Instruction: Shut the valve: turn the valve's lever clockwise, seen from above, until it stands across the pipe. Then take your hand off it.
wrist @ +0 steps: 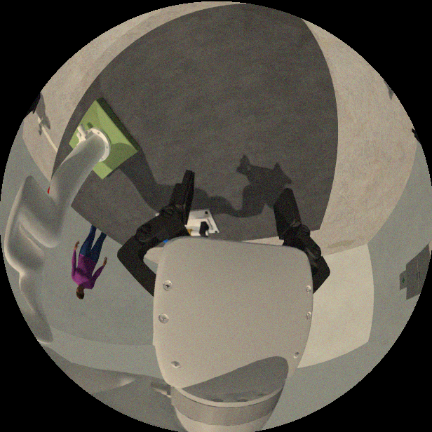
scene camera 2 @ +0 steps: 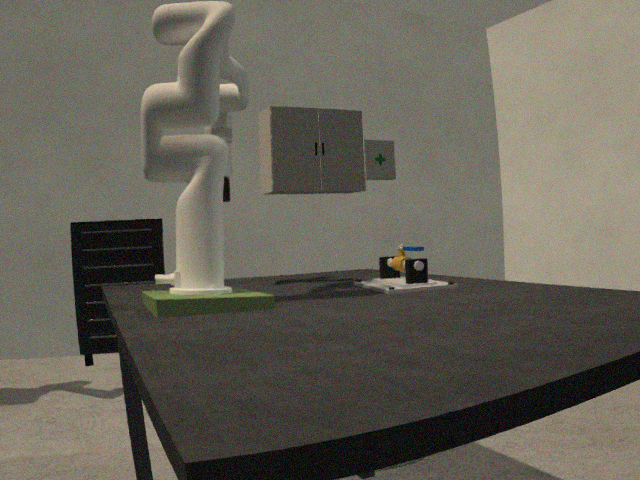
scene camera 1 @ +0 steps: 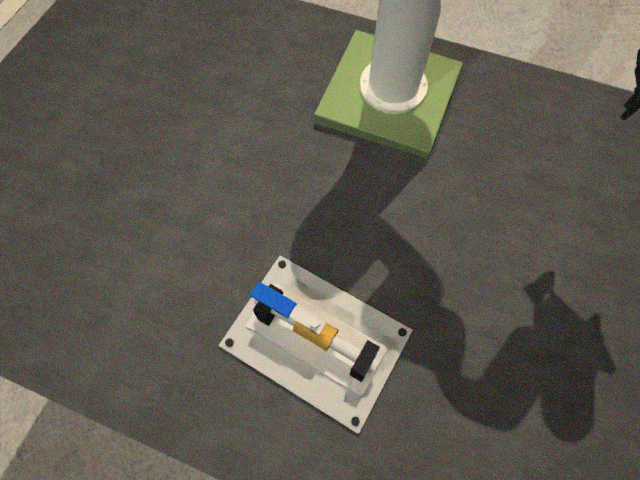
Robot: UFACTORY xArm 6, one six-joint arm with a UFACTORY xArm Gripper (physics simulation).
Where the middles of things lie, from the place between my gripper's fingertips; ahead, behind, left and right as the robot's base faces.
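Labels:
My hand is still well short of the white base plate (scene camera 1: 340, 403). I also find my hand a long way to the left of the plate and a good way above it.

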